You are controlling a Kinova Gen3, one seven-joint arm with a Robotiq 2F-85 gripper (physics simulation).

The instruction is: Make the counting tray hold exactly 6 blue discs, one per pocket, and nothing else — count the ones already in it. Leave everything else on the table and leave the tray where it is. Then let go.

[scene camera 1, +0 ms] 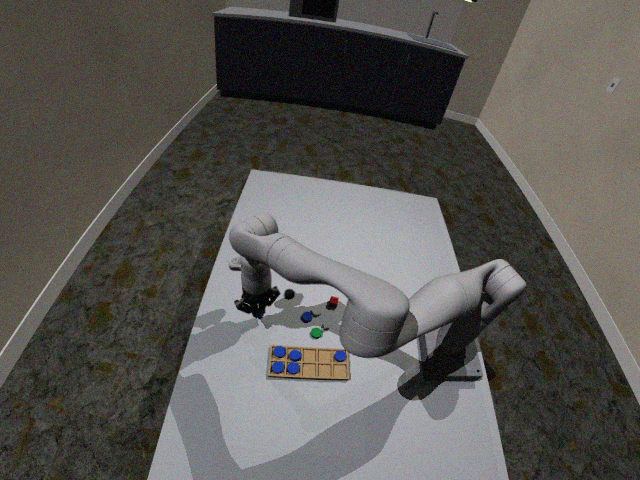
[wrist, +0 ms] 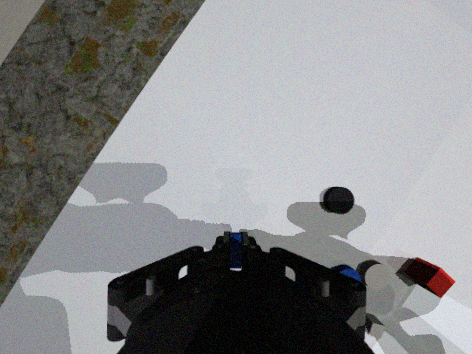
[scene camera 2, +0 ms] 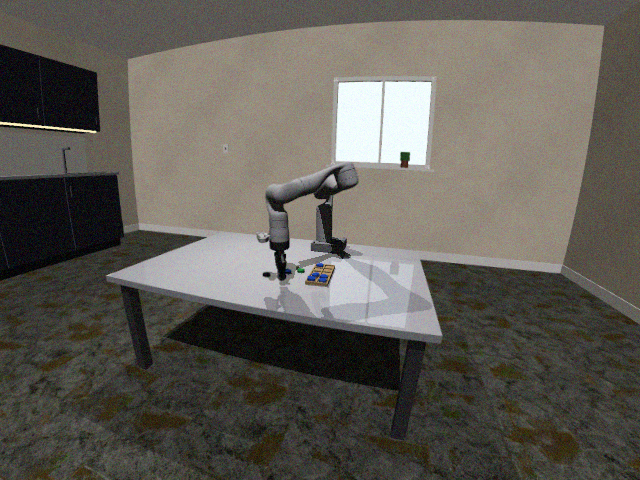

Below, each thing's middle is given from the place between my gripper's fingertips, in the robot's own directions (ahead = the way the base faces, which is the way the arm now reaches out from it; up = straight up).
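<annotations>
Wooden counting tray (scene camera 1: 315, 363): 150 mm behind my hand, 130 mm to the left of it, 20 mm below it. White disc (wrist: 375, 275): my hand 170 mm past it, 40 mm to the left of it, 20 mm above it.
</annotations>
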